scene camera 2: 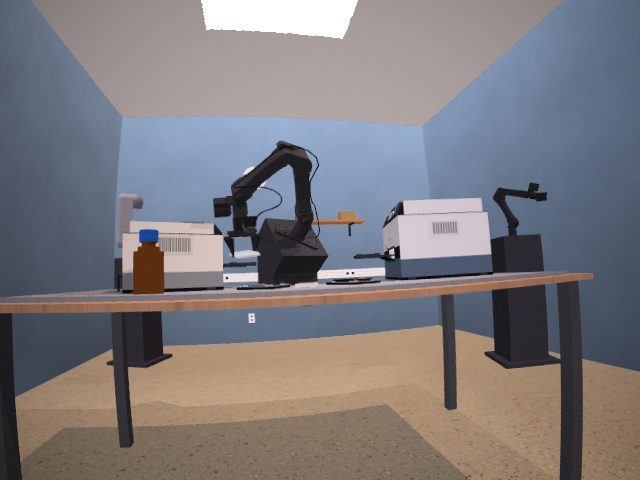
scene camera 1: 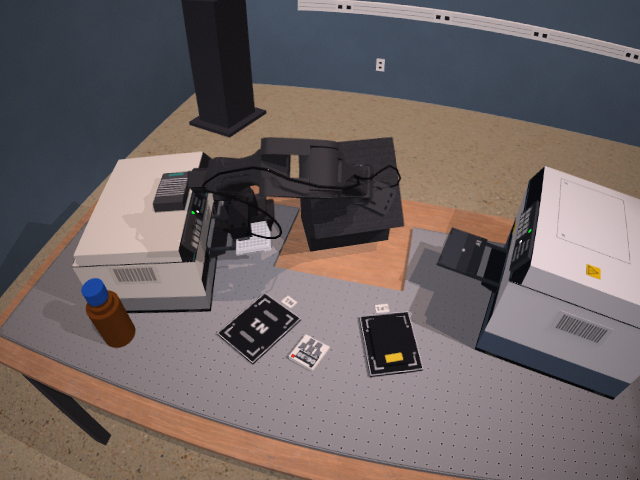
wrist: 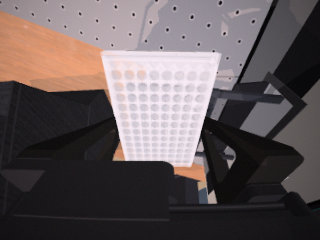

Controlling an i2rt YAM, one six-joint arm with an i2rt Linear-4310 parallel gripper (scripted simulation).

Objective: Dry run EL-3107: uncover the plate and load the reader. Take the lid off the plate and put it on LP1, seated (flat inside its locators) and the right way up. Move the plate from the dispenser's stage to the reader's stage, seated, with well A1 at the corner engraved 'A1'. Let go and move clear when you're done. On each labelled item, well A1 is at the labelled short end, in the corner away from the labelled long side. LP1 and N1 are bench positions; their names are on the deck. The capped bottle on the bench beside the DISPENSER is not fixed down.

brown capped bottle: scene camera 2; scene camera 1; not seen in the wrist view (out of frame)
same spot on brown capped bottle: (scene camera 2: 148, 266) = (scene camera 1: 104, 330)
